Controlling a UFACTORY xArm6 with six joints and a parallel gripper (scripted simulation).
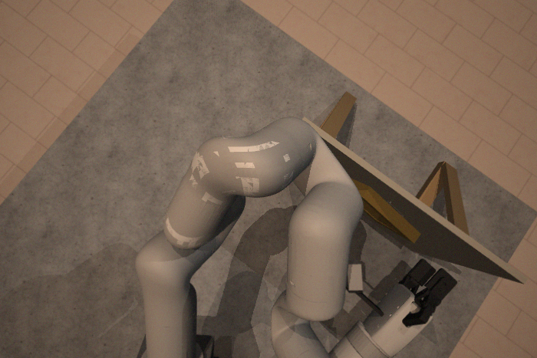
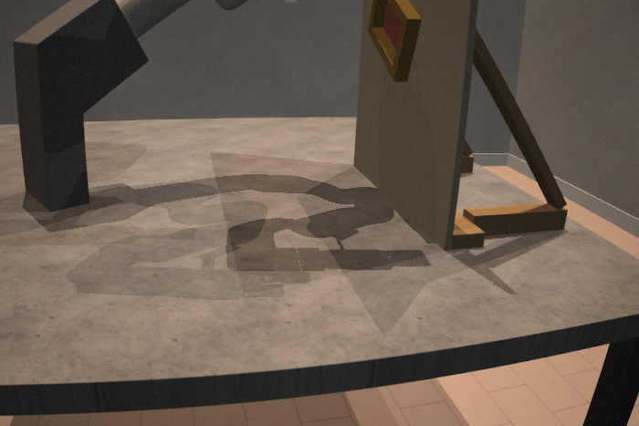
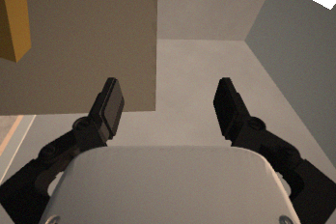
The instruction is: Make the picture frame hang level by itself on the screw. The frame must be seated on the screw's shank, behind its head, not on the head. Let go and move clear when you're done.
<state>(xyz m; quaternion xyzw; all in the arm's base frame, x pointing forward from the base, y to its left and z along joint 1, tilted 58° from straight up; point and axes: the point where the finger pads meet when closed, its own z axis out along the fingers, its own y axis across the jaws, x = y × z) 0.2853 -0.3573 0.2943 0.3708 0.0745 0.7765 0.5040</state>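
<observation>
My hand is 1 cm short of the picture frame, 13 cm to the right of it and 15 cm above it. Also, from my hand: wall panel (3 cm ahead, 13 cm to the left, 25 cm below).
</observation>
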